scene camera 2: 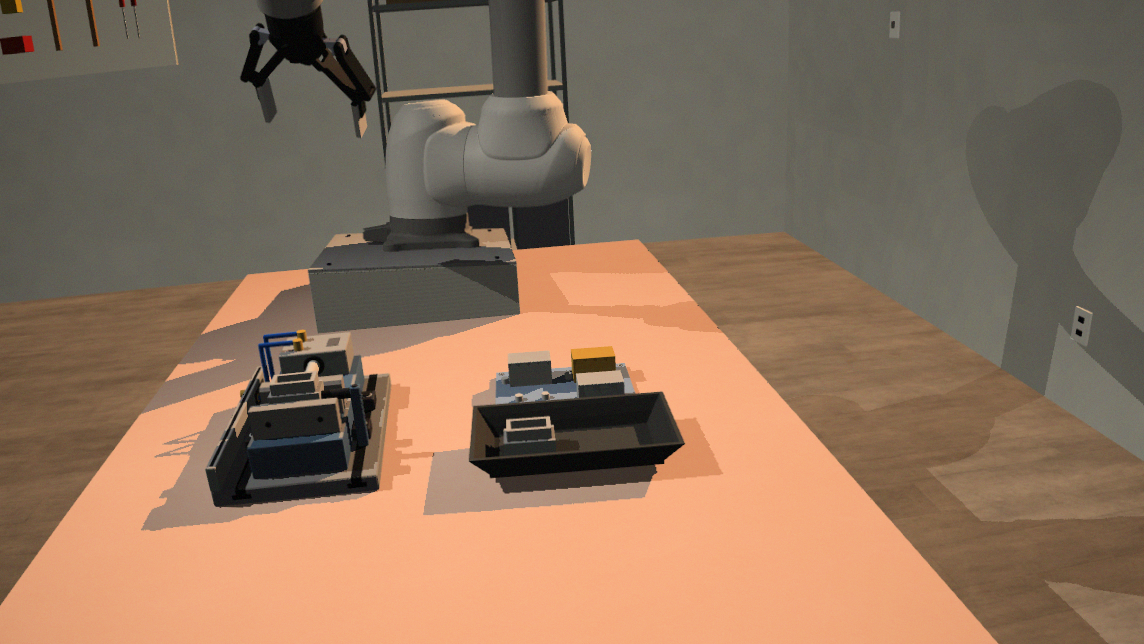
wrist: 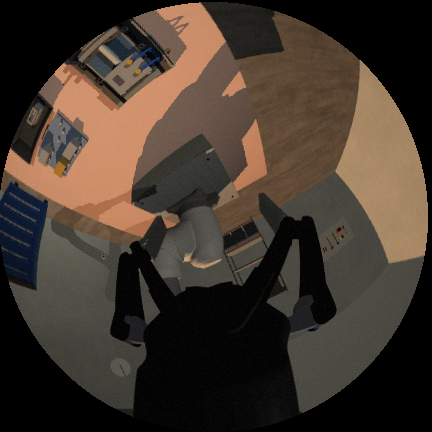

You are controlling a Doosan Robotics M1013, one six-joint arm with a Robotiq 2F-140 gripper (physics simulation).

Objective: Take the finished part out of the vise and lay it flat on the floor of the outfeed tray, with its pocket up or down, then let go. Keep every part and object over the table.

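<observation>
The vise stands on the table at the left in the scene view. A light grey part with its pocket up sits between its jaws; I cannot make this part out clearly in the wrist view. The black outfeed tray stands to the right of the vise in the scene view. Another grey pocketed part sits in the tray's left end, pocket up. My gripper is wide open and empty, high above and behind the vise, well apart from both parts.
A light blue plate behind the tray bears two grey blocks and an orange block. Blue hoses rise at the vise's back left. The robot's pedestal stands at the table's back.
</observation>
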